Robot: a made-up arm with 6 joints. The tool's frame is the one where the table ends. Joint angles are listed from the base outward.
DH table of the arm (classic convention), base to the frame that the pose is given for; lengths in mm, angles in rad. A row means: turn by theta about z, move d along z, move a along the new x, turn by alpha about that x. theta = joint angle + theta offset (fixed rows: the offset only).
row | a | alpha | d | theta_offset
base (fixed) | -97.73 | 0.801 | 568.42 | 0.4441
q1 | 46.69 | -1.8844 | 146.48 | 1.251
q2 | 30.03 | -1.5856 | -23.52 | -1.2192
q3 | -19.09 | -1.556 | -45.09 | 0
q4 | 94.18 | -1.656 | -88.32 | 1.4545
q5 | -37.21 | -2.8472 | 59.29 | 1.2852
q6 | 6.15 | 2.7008 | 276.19 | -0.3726
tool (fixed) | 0 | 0 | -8.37 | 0.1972
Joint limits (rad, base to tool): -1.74..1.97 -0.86..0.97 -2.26..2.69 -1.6..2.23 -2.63..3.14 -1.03..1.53
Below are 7 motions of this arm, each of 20 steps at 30 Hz.
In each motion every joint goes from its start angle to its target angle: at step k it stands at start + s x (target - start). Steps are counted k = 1, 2, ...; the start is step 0. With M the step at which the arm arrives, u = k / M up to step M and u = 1 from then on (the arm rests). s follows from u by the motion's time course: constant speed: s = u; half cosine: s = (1 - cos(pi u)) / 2; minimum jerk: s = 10 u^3 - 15 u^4 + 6 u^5.
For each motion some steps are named. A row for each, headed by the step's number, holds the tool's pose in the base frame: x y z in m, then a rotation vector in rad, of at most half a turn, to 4 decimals.
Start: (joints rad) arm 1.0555 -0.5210 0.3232 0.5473 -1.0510 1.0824
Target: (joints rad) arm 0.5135 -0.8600 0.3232 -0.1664 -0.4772 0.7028
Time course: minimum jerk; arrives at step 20
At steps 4, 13, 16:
4: 0.0861 -0.3597 0.6506 -2.3824 -0.0612 0.9349
13: 0.0094 -0.3590 0.7230 -2.3448 1.2161 1.2917
16: -0.0058 -0.3500 0.7411 -2.2146 1.5552 1.3529

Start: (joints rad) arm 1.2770 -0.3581 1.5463 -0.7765 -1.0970 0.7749
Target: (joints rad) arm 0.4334 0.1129 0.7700 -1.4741 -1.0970 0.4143
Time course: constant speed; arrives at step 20
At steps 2, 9, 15, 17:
2: -0.0822 -0.1988 0.9468 2.4066 0.2072 0.7962
9: -0.1450 -0.1789 0.9375 2.2969 -0.4496 0.8606
15: -0.1893 -0.1136 0.9160 1.9840 -0.8937 0.9689
17: -0.1980 -0.0855 0.9039 1.8483 -1.0022 1.0155

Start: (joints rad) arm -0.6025 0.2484 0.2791 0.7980 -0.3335 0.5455
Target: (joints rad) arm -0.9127 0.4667 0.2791 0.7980 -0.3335 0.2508
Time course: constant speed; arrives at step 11
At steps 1, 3, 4, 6, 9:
1: -0.0480 -0.2664 0.9017 -0.1685 -2.4611 -1.2495
3: -0.0382 -0.2554 0.9096 -0.3185 -2.4479 -1.1673
4: -0.0329 -0.2500 0.9131 -0.3918 -2.4385 -1.1249
6: -0.0214 -0.2393 0.9191 -0.5350 -2.4142 -1.0376
9: -0.0021 -0.2240 0.9255 -0.7402 -2.3646 -0.9009

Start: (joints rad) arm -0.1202 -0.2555 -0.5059 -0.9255 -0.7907 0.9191
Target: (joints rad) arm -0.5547 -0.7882 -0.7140 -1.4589 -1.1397 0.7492
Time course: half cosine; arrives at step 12
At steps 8, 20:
8: -0.0627 0.0371 0.8386 0.6729 -2.3302 0.2866
20: -0.0194 0.0467 0.8344 0.5199 -2.2599 0.1763

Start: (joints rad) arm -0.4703 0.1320 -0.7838 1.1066 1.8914 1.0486
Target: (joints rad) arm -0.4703 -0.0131 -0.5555 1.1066 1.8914 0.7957
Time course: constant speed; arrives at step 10
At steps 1, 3, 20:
1: -0.0928 -0.3870 0.6845 -1.3669 -1.9300 -1.8871
3: -0.0952 -0.3857 0.6760 -1.4374 -1.8203 -1.8614
20: -0.1027 -0.3792 0.6467 -1.6260 -1.4457 -1.7304

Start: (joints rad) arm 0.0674 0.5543 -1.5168 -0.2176 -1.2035 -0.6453
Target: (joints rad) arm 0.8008 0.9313 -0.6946 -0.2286 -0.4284 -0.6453
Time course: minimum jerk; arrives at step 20
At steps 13, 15, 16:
13: -0.2643 -0.1685 0.6640 -0.2026 1.5670 0.0746
15: -0.2694 -0.1683 0.6744 -0.1478 1.5637 0.1163
16: -0.2711 -0.1680 0.6777 -0.1273 1.5616 0.1295

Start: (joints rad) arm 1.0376 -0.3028 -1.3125 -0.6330 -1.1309 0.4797
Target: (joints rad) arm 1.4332 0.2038 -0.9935 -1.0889 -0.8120 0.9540
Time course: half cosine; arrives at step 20
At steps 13, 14, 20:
13: -0.2467 -0.1424 0.5822 -0.9191 1.5982 -0.6175
14: -0.2461 -0.1391 0.5815 -0.9090 1.6058 -0.6742
20: -0.2427 -0.1268 0.5784 -0.8596 1.6318 -0.8448

